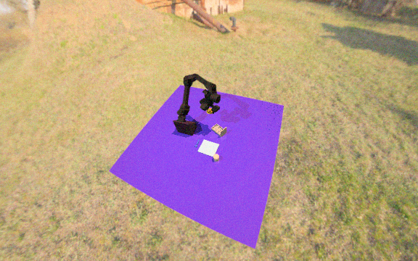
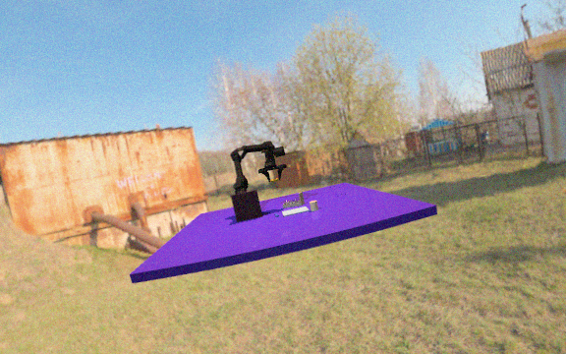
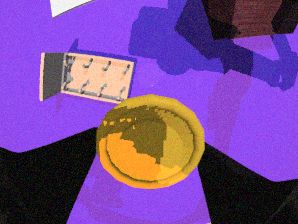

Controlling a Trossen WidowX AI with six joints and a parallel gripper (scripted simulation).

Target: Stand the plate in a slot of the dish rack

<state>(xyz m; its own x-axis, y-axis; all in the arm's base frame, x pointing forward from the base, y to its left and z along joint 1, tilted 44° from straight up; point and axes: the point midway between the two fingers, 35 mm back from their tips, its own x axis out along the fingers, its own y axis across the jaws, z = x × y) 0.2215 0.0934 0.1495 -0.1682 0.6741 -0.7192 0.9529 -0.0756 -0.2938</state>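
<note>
The dish rack is 90 mm ahead of my gripper tip, 30 mm to the right of it and 160 mm below it. From my gripper tip the other things lie so: plate (10 mm above); then blue spoon (10 mm behind, 250 mm to the right, 180 mm below); then cup (210 mm ahead, 300 mm to the right, 160 mm below).
</note>
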